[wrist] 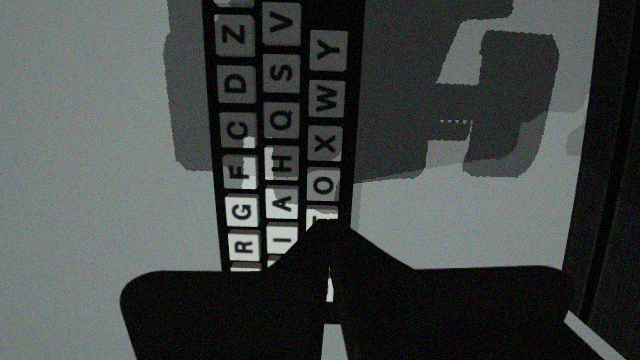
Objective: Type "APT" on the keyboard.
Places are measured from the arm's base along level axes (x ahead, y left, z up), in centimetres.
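Where they show: gripper, fingertip midpoint: (327,228).
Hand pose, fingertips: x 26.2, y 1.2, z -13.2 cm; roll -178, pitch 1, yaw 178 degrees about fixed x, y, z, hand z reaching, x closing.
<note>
Each offset is from my fingertips to the top centre of the thing. Level surfaces: height alone.
A black keyboard @(dz -1.3, dx +1.9, dy -3.0 cm) (352,100) with pale square keys runs from the top of the wrist view down under the gripper, its letters turned sideways. My gripper (327,228) is shut and empty, its dark tips meeting over the right column of keys. The tips cover the lower part of the T key @(dz -1.3, dx +0.2, dy +0.4 cm) (320,211), of which a pale upper strip and part of the letter show, just below the O key. Whether the tips touch it cannot be told. The A key @(dz -1.3, dx +2.1, dy -0.7 cm) (282,204) is in the middle column, up and left of the tips. The P key does not show.
The I key @(dz -1.3, dx +2.2, dy +1.2 cm) (282,240), R key @(dz -1.3, dx +4.1, dy +1.6 cm) (244,247) and G key @(dz -1.3, dx +4.0, dy -0.3 cm) (242,211) lie left of the tips. The H key @(dz -1.3, dx +1.9, dy -2.6 cm) (282,164) is above A. Dark shadows of the arm fall across the pale table @(dz -3.1 cm) (100,150) and upper keys. A dark edge (607,150) runs down the right side.
</note>
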